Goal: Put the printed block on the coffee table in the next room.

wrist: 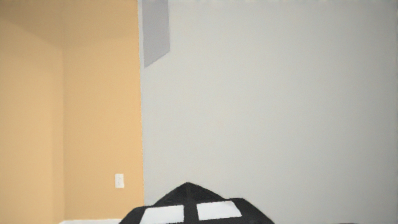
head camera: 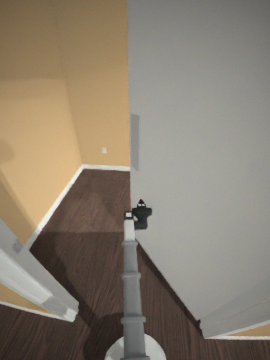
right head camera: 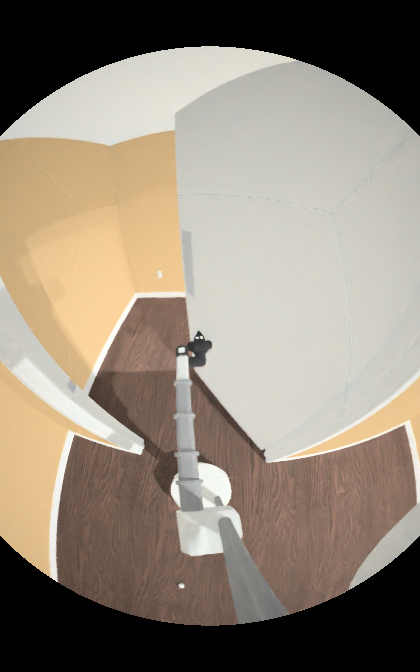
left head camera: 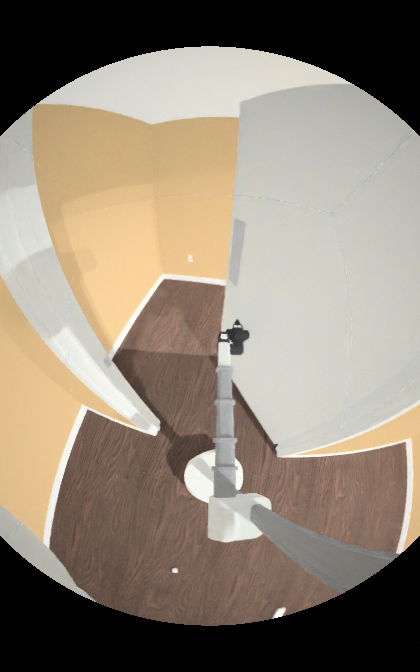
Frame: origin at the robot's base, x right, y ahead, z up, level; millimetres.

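Where they show: gripper, fingertip midpoint: (wrist: 188, 198) (head camera: 140, 199).
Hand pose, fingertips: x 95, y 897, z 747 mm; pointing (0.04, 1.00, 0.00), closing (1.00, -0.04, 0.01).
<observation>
After its pixels a point has its place.
My gripper (head camera: 141, 202) {x 95, y 897, z 747 mm} (left head camera: 237, 323) (right head camera: 199, 335) (wrist: 188, 198) {x 95, y 897, z 747 mm} is shut, its two black fingertips meeting in a point, with no object visible between them. It is at the end of the extended arm (head camera: 131, 295) {x -2, y 262, z 858 mm} (left head camera: 224, 420) (right head camera: 185, 430), in front of the grey door panel in the head views. The printed block and the coffee table do not show in any view.
A large grey door panel (head camera: 200, 150) {x 301, y 627, z 1272 mm} (left head camera: 290, 280) (right head camera: 250, 280) (wrist: 275, 125) {x 162, y 882, z 799 mm} stands on the right. A pale door frame (head camera: 59, 302) {x -471, y 350, z 376 mm} is on the left. Orange walls (head camera: 100, 100) {x -363, y 2563, z 1206 mm} and a white outlet (wrist: 119, 180) {x -393, y 2565, z 375 mm} lie beyond. A small white thing (left head camera: 174, 570) (right head camera: 181, 585) is on the floor near the base.
</observation>
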